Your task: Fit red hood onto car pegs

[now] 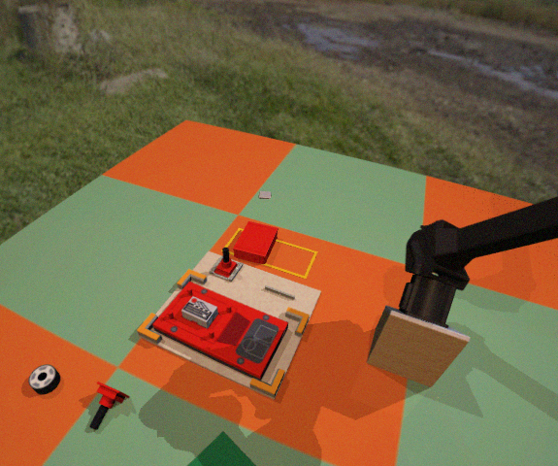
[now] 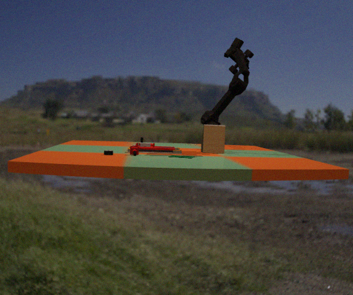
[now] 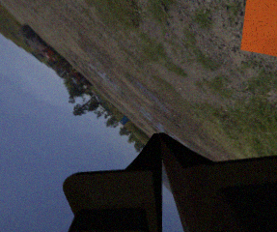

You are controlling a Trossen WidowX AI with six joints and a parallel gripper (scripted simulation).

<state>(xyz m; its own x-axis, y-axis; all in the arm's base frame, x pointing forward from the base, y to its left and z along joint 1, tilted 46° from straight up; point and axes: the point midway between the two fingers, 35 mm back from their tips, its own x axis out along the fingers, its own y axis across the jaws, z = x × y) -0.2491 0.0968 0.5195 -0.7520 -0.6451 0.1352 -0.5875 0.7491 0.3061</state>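
Right now the red hood is 62 cm ahead of my gripper tip, 49 cm below it and 19 cm to the left of it. Round my gripper tip: white wheel: 78 cm ahead, 61 cm to the left, 50 cm below; grey engine block: 63 cm ahead, 48 cm below, 42 cm to the left.
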